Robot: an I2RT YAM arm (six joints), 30 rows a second.
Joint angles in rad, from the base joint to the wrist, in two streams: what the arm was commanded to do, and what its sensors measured. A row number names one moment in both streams.
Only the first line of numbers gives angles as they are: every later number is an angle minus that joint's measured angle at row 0.
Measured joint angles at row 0: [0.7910 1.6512 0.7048 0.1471 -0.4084 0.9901]
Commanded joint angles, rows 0 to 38: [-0.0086 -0.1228 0.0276 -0.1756 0.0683 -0.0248]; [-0.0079 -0.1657 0.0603 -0.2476 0.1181 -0.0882]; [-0.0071 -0.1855 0.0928 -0.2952 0.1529 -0.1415]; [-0.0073 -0.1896 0.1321 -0.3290 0.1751 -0.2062]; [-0.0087 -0.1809 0.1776 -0.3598 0.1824 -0.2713]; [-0.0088 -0.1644 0.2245 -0.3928 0.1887 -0.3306]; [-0.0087 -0.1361 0.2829 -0.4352 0.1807 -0.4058]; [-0.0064 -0.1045 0.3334 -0.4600 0.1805 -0.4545]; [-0.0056 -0.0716 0.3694 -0.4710 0.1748 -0.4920]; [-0.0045 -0.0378 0.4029 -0.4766 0.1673 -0.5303]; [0.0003 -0.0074 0.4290 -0.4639 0.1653 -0.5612]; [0.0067 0.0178 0.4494 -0.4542 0.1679 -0.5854]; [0.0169 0.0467 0.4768 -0.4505 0.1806 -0.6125]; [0.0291 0.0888 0.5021 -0.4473 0.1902 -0.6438]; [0.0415 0.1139 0.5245 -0.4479 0.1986 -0.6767]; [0.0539 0.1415 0.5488 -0.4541 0.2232 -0.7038]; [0.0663 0.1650 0.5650 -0.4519 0.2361 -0.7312]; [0.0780 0.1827 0.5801 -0.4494 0.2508 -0.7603]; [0.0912 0.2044 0.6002 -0.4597 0.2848 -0.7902]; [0.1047 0.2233 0.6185 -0.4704 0.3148 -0.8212]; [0.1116 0.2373 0.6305 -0.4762 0.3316 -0.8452]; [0.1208 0.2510 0.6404 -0.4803 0.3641 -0.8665]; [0.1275 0.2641 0.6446 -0.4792 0.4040 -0.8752]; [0.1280 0.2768 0.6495 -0.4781 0.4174 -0.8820]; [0.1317 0.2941 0.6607 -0.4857 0.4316 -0.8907]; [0.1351 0.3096 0.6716 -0.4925 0.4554 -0.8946]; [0.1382 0.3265 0.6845 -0.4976 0.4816 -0.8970]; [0.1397 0.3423 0.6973 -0.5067 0.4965 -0.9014]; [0.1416 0.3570 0.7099 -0.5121 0.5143 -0.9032]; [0.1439 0.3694 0.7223 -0.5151 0.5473 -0.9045]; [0.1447 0.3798 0.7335 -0.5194 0.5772 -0.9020]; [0.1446 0.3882 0.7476 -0.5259 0.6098 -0.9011]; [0.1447 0.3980 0.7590 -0.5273 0.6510 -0.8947]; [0.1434 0.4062 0.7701 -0.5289 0.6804 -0.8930]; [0.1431 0.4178 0.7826 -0.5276 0.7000 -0.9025]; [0.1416 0.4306 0.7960 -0.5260 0.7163 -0.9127]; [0.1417 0.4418 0.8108 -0.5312 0.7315 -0.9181]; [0.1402 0.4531 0.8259 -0.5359 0.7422 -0.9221]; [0.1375 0.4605 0.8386 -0.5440 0.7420 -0.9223]
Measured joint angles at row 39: [0.1400 0.4322 0.7919 -0.5135 0.6531 -0.8991]
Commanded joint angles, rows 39 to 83: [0.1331 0.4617 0.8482 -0.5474 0.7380 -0.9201]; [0.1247 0.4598 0.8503 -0.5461 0.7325 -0.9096]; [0.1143 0.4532 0.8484 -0.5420 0.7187 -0.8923]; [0.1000 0.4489 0.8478 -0.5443 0.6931 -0.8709]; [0.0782 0.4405 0.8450 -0.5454 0.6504 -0.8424]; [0.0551 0.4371 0.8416 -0.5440 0.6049 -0.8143]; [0.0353 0.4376 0.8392 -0.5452 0.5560 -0.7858]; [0.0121 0.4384 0.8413 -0.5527 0.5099 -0.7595]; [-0.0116 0.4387 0.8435 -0.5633 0.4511 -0.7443]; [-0.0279 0.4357 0.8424 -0.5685 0.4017 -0.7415]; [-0.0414 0.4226 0.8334 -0.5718 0.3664 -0.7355]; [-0.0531 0.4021 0.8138 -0.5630 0.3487 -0.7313]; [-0.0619 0.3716 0.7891 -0.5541 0.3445 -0.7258]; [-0.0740 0.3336 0.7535 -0.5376 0.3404 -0.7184]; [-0.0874 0.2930 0.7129 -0.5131 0.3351 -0.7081]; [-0.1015 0.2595 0.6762 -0.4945 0.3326 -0.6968]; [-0.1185 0.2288 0.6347 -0.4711 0.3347 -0.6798]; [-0.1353 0.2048 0.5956 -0.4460 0.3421 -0.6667]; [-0.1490 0.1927 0.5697 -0.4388 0.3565 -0.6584]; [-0.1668 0.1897 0.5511 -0.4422 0.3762 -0.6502]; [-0.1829 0.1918 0.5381 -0.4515 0.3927 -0.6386]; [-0.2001 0.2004 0.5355 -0.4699 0.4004 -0.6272]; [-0.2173 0.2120 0.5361 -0.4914 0.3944 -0.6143]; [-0.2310 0.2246 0.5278 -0.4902 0.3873 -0.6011]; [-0.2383 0.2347 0.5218 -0.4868 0.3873 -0.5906]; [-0.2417 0.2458 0.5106 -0.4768 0.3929 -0.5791]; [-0.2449 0.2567 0.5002 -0.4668 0.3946 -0.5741]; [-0.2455 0.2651 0.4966 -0.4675 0.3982 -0.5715]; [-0.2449 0.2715 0.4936 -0.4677 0.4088 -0.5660]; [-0.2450 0.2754 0.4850 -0.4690 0.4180 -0.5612]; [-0.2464 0.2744 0.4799 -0.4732 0.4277 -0.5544]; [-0.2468 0.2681 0.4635 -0.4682 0.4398 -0.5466]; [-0.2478 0.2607 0.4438 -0.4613 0.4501 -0.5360]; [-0.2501 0.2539 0.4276 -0.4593 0.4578 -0.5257]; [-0.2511 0.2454 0.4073 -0.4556 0.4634 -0.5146]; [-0.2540 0.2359 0.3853 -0.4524 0.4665 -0.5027]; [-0.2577 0.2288 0.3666 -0.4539 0.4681 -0.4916]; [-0.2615 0.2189 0.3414 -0.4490 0.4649 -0.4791]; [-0.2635 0.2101 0.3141 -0.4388 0.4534 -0.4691]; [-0.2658 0.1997 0.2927 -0.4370 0.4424 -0.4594]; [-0.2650 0.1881 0.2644 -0.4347 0.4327 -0.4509]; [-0.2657 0.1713 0.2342 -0.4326 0.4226 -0.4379]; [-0.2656 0.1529 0.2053 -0.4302 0.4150 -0.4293]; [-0.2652 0.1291 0.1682 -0.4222 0.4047 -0.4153]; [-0.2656 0.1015 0.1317 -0.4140 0.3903 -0.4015]
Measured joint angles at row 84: [-0.2644 0.1209 0.2373 -0.3102 0.4334 -0.4585]
